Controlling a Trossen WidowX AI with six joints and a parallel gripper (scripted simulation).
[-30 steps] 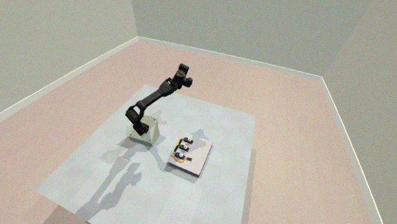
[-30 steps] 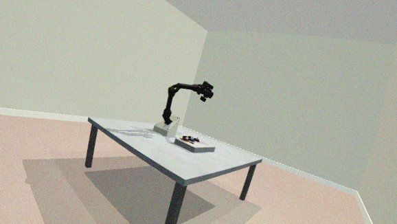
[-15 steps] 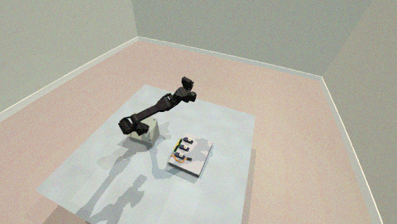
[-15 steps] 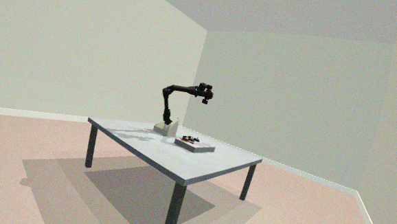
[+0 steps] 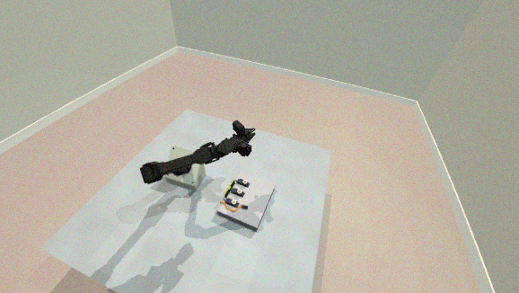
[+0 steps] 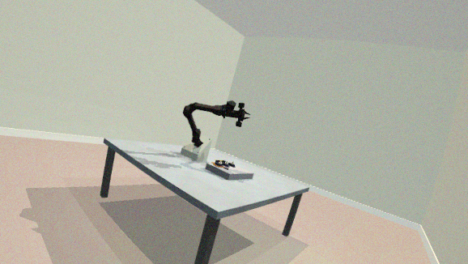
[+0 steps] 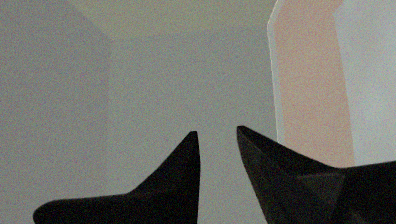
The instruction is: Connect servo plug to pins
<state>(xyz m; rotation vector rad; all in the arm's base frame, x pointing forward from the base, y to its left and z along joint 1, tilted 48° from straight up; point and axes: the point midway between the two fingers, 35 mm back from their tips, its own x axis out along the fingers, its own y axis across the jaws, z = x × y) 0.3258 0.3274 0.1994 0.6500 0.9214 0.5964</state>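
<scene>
Right now the yellow patch is 9 cm behind my gripper tip, 10 cm to the right of it and 40 cm below it. The rest, counted from my gripper tip: black pin header: 9 cm behind, 9 cm to the right, 41 cm below; then holder plate: 6 cm ahead, 9 cm to the right, 45 cm below; then green strip: 9 cm behind, 9 cm to the right, 42 cm below.
</scene>
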